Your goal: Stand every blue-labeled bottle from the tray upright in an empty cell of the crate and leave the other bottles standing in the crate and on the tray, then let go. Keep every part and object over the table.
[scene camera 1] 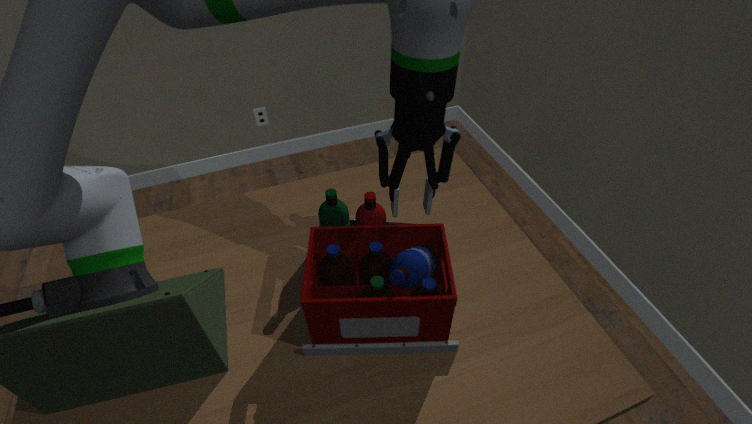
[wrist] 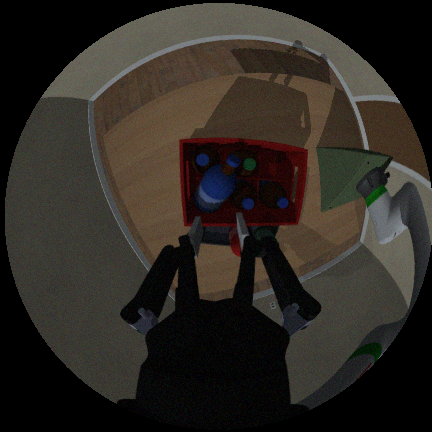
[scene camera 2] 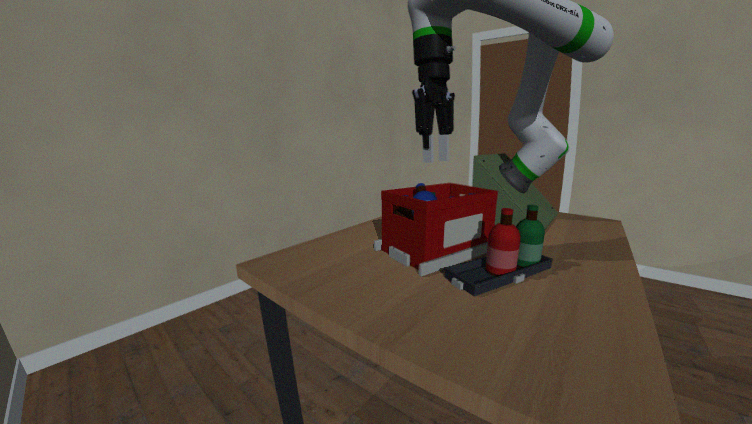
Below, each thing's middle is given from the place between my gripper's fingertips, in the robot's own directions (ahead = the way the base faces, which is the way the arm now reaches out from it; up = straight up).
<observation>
Right now my hand is 130 mm above the blue bottle (scene camera 1: 408, 268), 30 mm to the left of it and 10 mm past it. Also, from my hand: green bottle (scene camera 2: 532, 232): 230 mm to the left, 180 mm below, 80 mm behind; then red bottle (scene camera 2: 504, 238): 180 mm to the left, 180 mm below; then pale strip (scene camera 1: 435, 346): 250 mm below, 120 mm behind, 100 mm to the right.
</observation>
